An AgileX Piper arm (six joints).
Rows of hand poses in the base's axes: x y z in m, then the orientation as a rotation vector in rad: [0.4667, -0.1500, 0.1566, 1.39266, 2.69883, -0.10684]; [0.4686, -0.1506, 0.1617, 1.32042, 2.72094, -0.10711]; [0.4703, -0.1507, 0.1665, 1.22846, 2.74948, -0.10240]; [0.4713, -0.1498, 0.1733, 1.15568, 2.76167, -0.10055]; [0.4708, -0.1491, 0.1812, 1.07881, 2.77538, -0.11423]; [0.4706, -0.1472, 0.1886, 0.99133, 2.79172, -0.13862]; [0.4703, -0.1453, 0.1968, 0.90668, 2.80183, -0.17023]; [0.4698, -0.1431, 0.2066, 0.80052, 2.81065, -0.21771]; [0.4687, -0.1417, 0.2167, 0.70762, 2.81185, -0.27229]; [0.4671, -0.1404, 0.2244, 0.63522, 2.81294, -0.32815]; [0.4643, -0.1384, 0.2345, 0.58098, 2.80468, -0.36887]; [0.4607, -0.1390, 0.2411, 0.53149, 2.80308, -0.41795]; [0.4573, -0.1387, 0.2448, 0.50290, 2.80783, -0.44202]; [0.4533, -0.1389, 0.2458, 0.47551, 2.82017, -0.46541]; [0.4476, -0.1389, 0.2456, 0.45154, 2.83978, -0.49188]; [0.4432, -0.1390, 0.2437, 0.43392, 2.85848, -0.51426]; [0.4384, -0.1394, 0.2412, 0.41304, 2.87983, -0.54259]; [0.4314, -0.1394, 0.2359, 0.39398, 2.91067, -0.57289]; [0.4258, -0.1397, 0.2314, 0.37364, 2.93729, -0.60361]
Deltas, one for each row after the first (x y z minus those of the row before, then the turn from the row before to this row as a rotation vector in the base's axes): [0.0019, -0.0006, 0.0051, -0.00765, -0.00826, 0.04937]; [0.0017, -0.0001, 0.0048, -0.00555, -0.00947, 0.06355]; [0.0010, 0.0009, 0.0068, -0.00864, -0.01385, 0.04810]; [-0.0005, 0.0007, 0.0079, -0.01757, -0.00772, 0.05065]; [-0.0002, 0.0019, 0.0074, -0.02438, -0.00340, 0.05771]; [-0.0003, 0.0019, 0.0082, -0.02972, -0.00376, 0.05468]; [-0.0005, 0.0022, 0.0098, -0.04257, -0.00254, 0.06792]; [-0.0011, 0.0014, 0.0101, -0.04677, -0.00136, 0.05802]; [-0.0016, 0.0013, 0.0077, -0.04448, 0.00510, 0.04418]; [-0.0028, 0.0020, 0.0101, -0.03492, -0.00332, 0.03279]; [-0.0036, -0.0006, 0.0066, -0.03778, 0.00701, 0.02882]; [-0.0034, 0.0003, 0.0037, -0.01749, 0.00900, 0.01700]; [-0.0040, -0.0002, 0.0010, -0.01481, 0.01650, 0.01598]; [-0.0057, 0.0000, -0.0002, -0.01433, 0.02468, 0.01287]; [-0.0044, -0.0001, -0.0019, -0.01111, 0.02319, 0.00878]; [-0.0048, -0.0004, -0.0025, -0.01425, 0.02744, 0.01004]; [-0.0070, 0.0000, -0.0053, -0.01263, 0.03725, 0.00763]; [-0.0056, -0.0003, -0.0045, -0.01366, 0.03363, 0.00850]
